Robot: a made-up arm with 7 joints.
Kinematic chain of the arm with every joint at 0, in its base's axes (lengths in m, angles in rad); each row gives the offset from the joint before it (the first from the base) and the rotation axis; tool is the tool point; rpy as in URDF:
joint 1: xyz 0 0 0 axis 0.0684 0.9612 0.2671
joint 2: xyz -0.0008 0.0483 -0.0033 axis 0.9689 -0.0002 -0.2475
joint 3: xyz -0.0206 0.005 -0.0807 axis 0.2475 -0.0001 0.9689
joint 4: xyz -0.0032 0 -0.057 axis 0.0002 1 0
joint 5: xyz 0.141 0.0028 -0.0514 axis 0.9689 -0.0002 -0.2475
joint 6: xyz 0.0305 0 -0.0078 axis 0.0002 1 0
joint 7: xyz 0.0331 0 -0.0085 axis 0.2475 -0.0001 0.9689
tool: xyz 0 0 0 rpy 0 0.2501 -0.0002
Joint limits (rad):
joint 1: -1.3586..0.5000
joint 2: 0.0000..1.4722
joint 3: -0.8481..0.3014
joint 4: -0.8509..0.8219
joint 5: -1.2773..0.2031
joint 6: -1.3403..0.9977
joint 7: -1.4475..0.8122
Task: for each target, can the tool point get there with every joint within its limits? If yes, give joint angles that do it. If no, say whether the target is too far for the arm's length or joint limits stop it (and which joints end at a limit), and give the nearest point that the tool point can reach.
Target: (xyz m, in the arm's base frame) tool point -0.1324 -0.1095 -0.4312
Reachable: no: too far | nearest point -0.0968 -0.0489 -0.3138 | short by 0.137 m
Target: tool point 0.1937 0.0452 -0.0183
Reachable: yes | joints -0.2801 0.3596 0.0340 -0.6949 -0.8572 0.3788 -0.6337
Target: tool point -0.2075 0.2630 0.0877
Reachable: no: joint limits stop it (at a limit: joint 1, joint 2, joint 3, joint 4, joint 6) | nearest point -0.0811 0.3458 -0.1213 | short by 0.258 m
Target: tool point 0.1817 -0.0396 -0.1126
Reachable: yes | joints -0.4874 0.7015 -0.7513 -0.4127 -0.7292 0.1887 0.0404
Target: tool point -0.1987 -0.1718 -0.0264
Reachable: no: joint limits stop it (at a limit: joint 1, joint 2, joint 3, joint 4, joint 5, joint 6) | nearest point 0.0190 -0.1032 0.0596 | short by 0.244 m
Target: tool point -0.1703 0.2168 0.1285
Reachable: no: joint limits stop it (at a limit: joint 1, joint 3, joint 4, joint 5, joint 6) | nearest point 0.0214 0.0583 0.1505 | short by 0.250 m
